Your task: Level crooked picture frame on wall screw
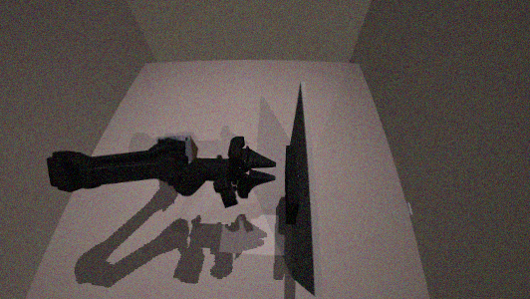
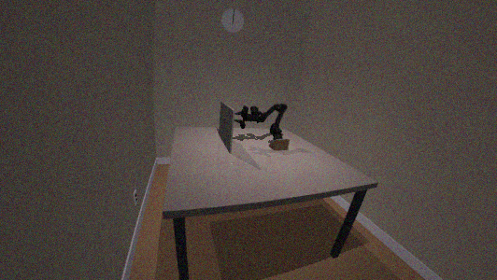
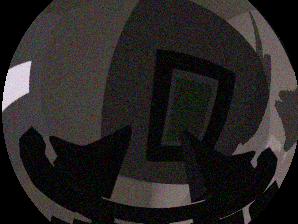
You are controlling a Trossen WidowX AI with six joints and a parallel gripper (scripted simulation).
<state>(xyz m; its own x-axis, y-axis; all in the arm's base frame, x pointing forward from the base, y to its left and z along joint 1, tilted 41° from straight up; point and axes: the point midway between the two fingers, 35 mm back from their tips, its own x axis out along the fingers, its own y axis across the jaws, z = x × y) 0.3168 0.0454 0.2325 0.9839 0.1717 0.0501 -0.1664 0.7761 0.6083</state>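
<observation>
Now: gripper tip 5 cm short of the picture frame, 1 cm to the left of it and 5 cm above it. Round my gripper tip: wall panel: 6 cm ahead, 1 cm to the right, 7 cm below.
</observation>
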